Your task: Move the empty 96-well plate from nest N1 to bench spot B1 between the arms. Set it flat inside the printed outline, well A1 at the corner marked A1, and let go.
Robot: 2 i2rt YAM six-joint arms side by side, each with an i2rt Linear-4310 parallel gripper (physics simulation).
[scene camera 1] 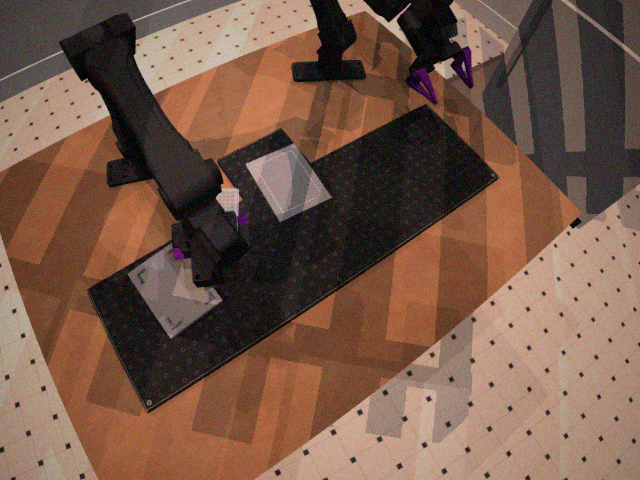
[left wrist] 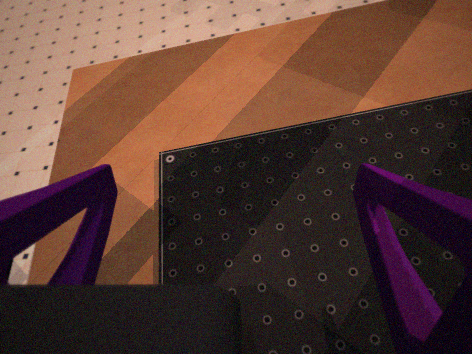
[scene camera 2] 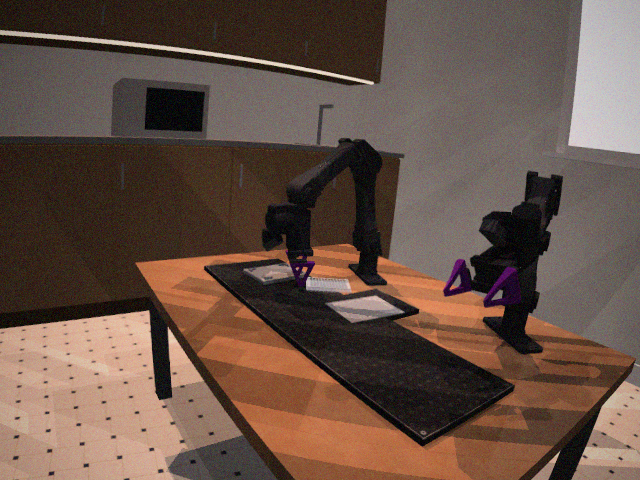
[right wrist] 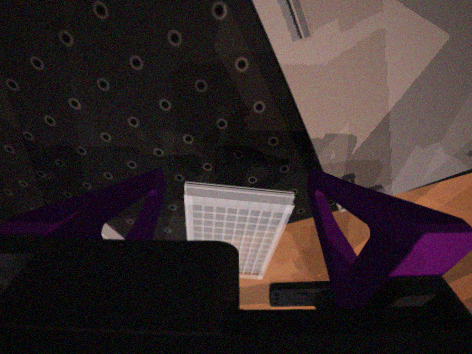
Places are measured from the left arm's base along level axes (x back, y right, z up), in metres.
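Pixels of known places: left gripper, between the fingertips: (scene camera 1: 454, 95) (left wrist: 235, 177) (scene camera 2: 463, 298); right gripper, between the fingertips: (scene camera 2: 299, 280) (right wrist: 235, 176); left arm's base, origin of its link: (scene camera 1: 328, 71) (scene camera 2: 510, 335); right arm's base, origin of its link: (scene camera 2: 366, 275).
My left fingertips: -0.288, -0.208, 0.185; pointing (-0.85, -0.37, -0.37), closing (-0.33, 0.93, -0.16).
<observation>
Ahead of a thing's pixels: the offset from my left fingertips to its top centre, as dx, dy, dz. Level surfaces: height alone.
The white 96-well plate @[-0.145, +0.516, -0.158] (scene camera 1: 229, 198) (scene camera 2: 328, 284) (right wrist: 237, 220) lies off the grey nest N1 @[-0.294, +0.608, -0.154] (scene camera 1: 155, 291) (scene camera 2: 268, 274) (right wrist: 330, 95), by the black board's edge and partly over the wood. Whether it is level is unclear. The pale B1 sheet @[-0.071, +0.360, -0.170] (scene camera 1: 268, 173) (scene camera 2: 361, 308) has a printed outline; its A1 mark is not readable. My right gripper (scene camera 1: 210, 236) (scene camera 2: 300, 283) (right wrist: 235, 176) is open above the board beside N1, with the plate showing between its fingers in the right wrist view. My left gripper (scene camera 1: 453, 94) (scene camera 2: 466, 299) (left wrist: 235, 177) is open and empty, away from the plate.
The black perforated board @[dz -0.172] (scene camera 1: 372, 206) (scene camera 2: 392, 372) (left wrist: 280, 245) lies on the wooden table @[dz -0.185] (scene camera 1: 248, 413) (scene camera 2: 258, 366) (left wrist: 190, 100). The right arm stretches over the board's N1 end and hides part of the nest and plate in scene camera 1.
</observation>
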